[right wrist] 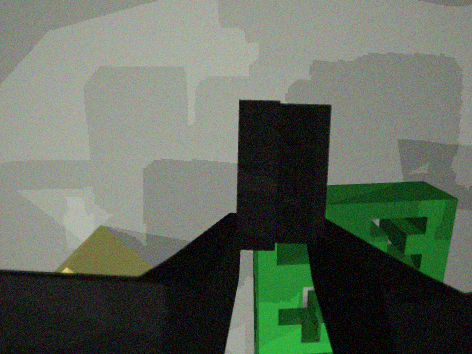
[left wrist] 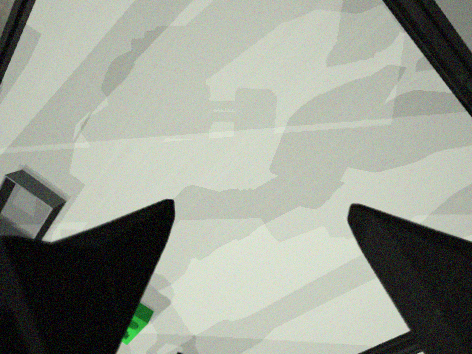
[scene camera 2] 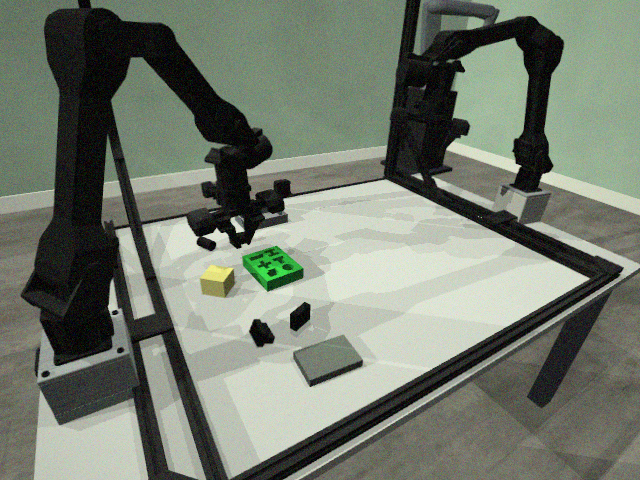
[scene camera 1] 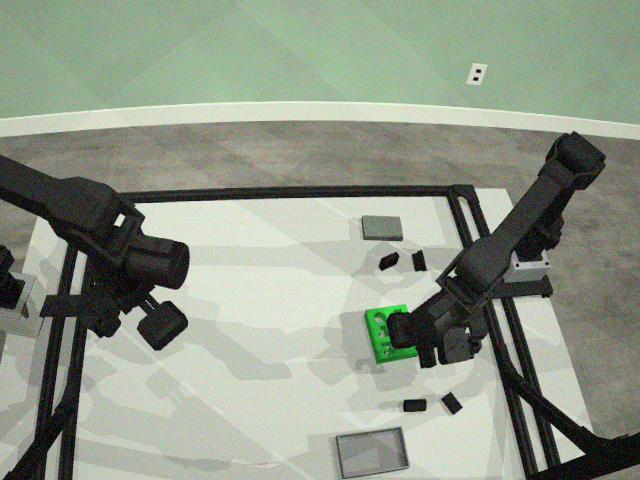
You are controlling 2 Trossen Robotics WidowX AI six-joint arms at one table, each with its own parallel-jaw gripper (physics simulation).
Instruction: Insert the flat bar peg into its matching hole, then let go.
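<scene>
My right gripper (scene camera 1: pixel 427 357) (scene camera 2: pixel 240 239) (right wrist: pixel 274 227) is shut on a black flat bar peg (right wrist: pixel 285 170), whose broad dark face shows upright in the right wrist view. Gripper and peg are over the edge of the green hole board (scene camera 1: pixel 370 330) (scene camera 2: pixel 285 282) (left wrist: pixel 145 312) (right wrist: pixel 380 194), at its slot end in scene camera 2. The peg looks above the board, not in a hole; its lower end is hard to tell. My left gripper (left wrist: pixel 260 209) is open and empty, high over the table and far from the board.
A yellow block (scene camera 2: pixel 217 282) (right wrist: pixel 102 255) stands beside the board. Black pegs (scene camera 1: pixel 388 260) (scene camera 1: pixel 418 260) (scene camera 1: pixel 414 405) (scene camera 1: pixel 451 403) lie on both sides. A grey slab (scene camera 1: pixel 381 227) (scene camera 2: pixel 328 359) and a grey open tray (scene camera 1: pixel 368 432) (left wrist: pixel 37 187) lie farther off.
</scene>
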